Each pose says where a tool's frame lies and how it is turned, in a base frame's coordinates. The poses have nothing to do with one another.
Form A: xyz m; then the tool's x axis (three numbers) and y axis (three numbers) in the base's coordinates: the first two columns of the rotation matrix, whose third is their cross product.
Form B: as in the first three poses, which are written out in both.
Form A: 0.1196 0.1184 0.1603 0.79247 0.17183 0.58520 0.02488 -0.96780 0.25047
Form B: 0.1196 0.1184 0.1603 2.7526 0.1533 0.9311
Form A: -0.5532 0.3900 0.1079 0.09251 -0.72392 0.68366 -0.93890 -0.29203 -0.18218
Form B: -0.5532 0.3900 0.1079 2.0737 -1.6489 1.0067
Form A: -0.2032 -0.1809 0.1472 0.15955 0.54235 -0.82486 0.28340 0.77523 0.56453
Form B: -0.2032 -0.1809 0.1472 0.7197 1.4343 0.2098
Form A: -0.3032 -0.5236 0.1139 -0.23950 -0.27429 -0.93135 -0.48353 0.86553 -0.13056
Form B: -0.3032 -0.5236 0.1139 -0.5695 1.8374 0.2168
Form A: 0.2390 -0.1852 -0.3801 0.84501 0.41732 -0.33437 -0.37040 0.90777 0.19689
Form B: 0.2390 -0.1852 -0.3801 0.1267 0.3809 0.4167
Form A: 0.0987 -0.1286 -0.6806 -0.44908 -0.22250 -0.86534 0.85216 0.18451 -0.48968
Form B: 0.0987 -0.1286 -0.6806 0.6275 1.5216 -1.4420
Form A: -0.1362 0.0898 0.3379 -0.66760 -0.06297 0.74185 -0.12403 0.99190 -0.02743
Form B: -0.1362 0.0898 0.3379 0.1294 -2.3033 0.0953
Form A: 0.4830 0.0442 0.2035 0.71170 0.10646 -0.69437 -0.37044 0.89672 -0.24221
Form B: 0.4830 0.0442 0.2035 -0.3826 0.7354 0.2716
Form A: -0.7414 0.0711 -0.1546 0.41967 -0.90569 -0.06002 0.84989 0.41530 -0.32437
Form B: -0.7414 0.0711 -0.1546 -0.2602 0.2407 -1.1157
